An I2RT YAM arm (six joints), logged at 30 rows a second.
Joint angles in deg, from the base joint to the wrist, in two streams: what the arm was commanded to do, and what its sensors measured. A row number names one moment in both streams.
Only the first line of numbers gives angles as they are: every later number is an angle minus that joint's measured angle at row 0.
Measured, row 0:
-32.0 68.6 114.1 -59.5 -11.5 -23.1
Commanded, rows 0 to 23:
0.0 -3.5 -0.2 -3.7 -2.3 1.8
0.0 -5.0 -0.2 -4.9 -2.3 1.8
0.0 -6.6 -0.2 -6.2 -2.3 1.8
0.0 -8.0 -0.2 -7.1 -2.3 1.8
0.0 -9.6 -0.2 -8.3 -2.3 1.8
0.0 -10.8 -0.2 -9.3 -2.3 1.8
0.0 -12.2 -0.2 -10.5 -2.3 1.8
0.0 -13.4 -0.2 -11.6 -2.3 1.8
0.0 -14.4 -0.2 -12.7 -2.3 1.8
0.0 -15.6 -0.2 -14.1 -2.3 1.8
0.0 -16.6 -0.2 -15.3 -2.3 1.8
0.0 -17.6 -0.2 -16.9 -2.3 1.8
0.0 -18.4 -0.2 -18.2 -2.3 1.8
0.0 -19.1 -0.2 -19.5 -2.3 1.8
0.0 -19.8 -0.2 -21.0 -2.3 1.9
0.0 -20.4 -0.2 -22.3 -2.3 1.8
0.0 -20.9 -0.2 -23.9 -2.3 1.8
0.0 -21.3 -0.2 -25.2 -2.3 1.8
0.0 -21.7 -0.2 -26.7 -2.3 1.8
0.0 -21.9 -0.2 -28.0 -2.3 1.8
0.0 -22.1 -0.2 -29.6 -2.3 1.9
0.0 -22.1 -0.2 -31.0 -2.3 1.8
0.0 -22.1 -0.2 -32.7 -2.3 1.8
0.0 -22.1 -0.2 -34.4 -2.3 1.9
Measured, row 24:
0.0 -22.1 0.0 -32.2 -1.4 1.1
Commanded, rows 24 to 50:
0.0 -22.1 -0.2 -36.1 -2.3 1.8
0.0 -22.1 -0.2 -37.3 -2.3 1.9
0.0 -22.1 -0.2 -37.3 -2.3 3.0
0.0 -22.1 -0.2 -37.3 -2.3 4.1
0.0 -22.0 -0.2 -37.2 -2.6 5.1
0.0 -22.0 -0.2 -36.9 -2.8 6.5
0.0 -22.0 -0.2 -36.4 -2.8 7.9
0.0 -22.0 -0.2 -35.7 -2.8 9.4
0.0 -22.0 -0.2 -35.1 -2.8 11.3
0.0 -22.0 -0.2 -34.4 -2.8 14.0
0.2 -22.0 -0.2 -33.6 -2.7 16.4
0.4 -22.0 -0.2 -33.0 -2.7 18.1
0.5 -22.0 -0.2 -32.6 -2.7 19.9
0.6 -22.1 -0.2 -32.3 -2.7 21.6
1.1 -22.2 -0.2 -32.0 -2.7 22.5
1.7 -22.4 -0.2 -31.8 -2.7 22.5
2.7 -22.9 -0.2 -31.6 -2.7 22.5
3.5 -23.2 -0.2 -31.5 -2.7 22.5
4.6 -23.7 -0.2 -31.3 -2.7 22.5
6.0 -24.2 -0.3 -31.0 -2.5 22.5
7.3 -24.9 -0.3 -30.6 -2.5 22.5
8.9 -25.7 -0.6 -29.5 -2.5 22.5
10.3 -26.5 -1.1 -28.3 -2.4 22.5
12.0 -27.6 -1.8 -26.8 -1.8 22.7
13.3 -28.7 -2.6 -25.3 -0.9 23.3
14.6 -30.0 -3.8 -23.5 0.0 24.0
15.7 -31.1 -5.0 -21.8 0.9 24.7
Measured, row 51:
13.0 -28.4 -2.6 -23.9 -1.5 21.9
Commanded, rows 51 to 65:
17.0 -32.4 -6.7 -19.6 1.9 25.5
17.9 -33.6 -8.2 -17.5 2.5 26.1
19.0 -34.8 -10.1 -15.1 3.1 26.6
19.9 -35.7 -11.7 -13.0 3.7 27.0
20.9 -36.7 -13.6 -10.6 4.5 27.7
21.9 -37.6 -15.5 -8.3 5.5 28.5
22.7 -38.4 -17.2 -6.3 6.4 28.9
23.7 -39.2 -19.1 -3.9 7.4 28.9
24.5 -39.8 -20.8 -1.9 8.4 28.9
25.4 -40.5 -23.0 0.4 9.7 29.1
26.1 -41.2 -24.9 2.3 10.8 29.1
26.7 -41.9 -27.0 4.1 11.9 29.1
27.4 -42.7 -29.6 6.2 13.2 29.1
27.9 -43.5 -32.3 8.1 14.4 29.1
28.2 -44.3 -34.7 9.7 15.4 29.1
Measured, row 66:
27.0 -42.2 -29.4 7.6 10.0 27.9
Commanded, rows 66 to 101:
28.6 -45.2 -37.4 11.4 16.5 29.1
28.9 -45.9 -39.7 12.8 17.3 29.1
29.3 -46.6 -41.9 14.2 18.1 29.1
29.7 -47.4 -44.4 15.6 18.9 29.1
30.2 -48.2 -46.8 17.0 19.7 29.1
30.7 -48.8 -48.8 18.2 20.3 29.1
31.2 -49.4 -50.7 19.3 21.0 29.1
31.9 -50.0 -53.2 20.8 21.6 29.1
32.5 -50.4 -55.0 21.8 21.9 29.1
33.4 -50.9 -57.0 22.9 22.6 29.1
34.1 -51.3 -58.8 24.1 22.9 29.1
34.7 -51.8 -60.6 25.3 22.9 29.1
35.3 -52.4 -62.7 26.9 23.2 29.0
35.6 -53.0 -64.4 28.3 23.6 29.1
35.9 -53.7 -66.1 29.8 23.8 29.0
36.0 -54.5 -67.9 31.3 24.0 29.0
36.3 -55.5 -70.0 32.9 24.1 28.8
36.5 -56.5 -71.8 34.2 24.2 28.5
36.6 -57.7 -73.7 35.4 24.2 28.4
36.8 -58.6 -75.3 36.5 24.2 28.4
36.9 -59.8 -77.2 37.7 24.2 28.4
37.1 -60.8 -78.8 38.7 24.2 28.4
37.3 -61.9 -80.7 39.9 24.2 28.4
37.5 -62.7 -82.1 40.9 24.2 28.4
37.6 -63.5 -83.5 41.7 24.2 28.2
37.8 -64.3 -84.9 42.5 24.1 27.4
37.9 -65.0 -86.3 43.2 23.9 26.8
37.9 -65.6 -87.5 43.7 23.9 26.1
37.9 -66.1 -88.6 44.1 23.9 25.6
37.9 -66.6 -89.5 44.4 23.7 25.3
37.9 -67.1 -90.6 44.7 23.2 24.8
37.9 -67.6 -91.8 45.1 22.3 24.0
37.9 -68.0 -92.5 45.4 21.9 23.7
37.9 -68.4 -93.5 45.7 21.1 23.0
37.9 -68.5 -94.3 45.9 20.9 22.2
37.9 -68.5 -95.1 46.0 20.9 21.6
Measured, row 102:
37.6 -67.6 -93.5 45.2 22.4 24.4
